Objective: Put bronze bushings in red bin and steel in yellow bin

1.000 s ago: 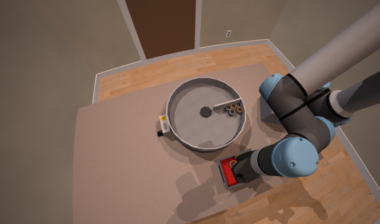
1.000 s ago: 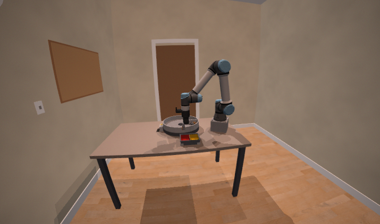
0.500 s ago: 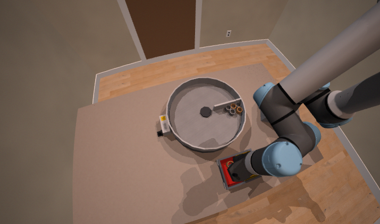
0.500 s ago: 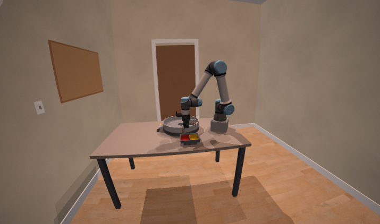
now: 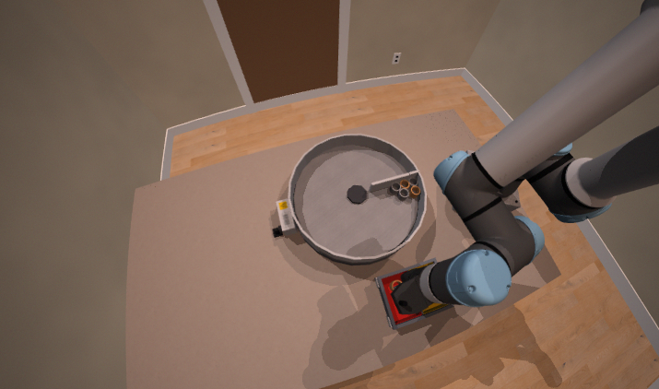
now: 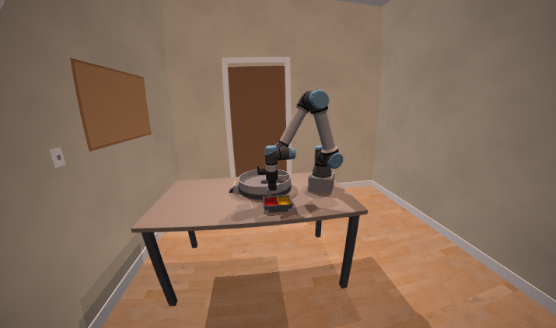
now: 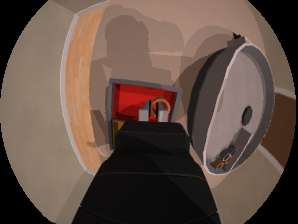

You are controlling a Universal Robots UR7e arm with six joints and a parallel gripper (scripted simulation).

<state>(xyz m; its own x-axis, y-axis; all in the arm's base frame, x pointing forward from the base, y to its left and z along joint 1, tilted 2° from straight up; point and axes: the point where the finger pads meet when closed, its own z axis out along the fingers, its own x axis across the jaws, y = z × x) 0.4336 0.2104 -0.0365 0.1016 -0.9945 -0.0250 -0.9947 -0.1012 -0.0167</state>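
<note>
My gripper is now 5 cm past the red bin, 5 cm above it and 2 cm to the right of it. From my hand the other things lie so: turntable: 31 cm to the right, 2 cm below, 1 cm ahead.
</note>
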